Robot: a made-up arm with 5 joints.
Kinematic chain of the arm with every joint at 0, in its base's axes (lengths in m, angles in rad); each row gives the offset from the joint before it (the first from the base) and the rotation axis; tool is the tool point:
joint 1: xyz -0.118 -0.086 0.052 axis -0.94 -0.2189 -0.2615
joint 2: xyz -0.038 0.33 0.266 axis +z
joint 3: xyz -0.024 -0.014 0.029 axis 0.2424 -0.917 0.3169
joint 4: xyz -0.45 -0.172 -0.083 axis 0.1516 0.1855 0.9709
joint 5: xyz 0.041 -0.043 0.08 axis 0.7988 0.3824 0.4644
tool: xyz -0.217 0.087 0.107
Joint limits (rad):
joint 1: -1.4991..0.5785
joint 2: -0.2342..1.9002
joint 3: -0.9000..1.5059
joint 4: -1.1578..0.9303
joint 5: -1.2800..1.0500
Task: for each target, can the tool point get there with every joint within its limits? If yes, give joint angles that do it. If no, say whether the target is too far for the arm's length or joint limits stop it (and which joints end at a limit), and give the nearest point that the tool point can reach.
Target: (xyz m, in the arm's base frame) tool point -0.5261 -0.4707 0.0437
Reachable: yes | joints -1.0368 0.3892 0.4346 -0.1647 0.3890
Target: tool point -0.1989 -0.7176 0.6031
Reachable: yes | joints -0.8008 0.9678 -0.6948 0.1007 0.1678
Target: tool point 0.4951 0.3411 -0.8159
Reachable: no: joint limits stop it (at a limit: joint 2, joint 3, joint 5) | nearest point 0.3202 0.1472 -0.3051 | short by 0.574 m
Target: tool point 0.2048 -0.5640 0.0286
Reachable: yes | joints -1.0534 1.5874 -0.1877 0.7379 -0.4322
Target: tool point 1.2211 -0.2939 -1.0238
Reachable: no: too far | nearest point 0.3380 0.0419 -0.3243 | short by 1.176 m
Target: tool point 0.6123 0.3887 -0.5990
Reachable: no: joint limits stop it (at a limit: joint 2, joint 3, joint 5) | nearest point 0.3602 0.1863 -0.2661 | short by 0.464 m
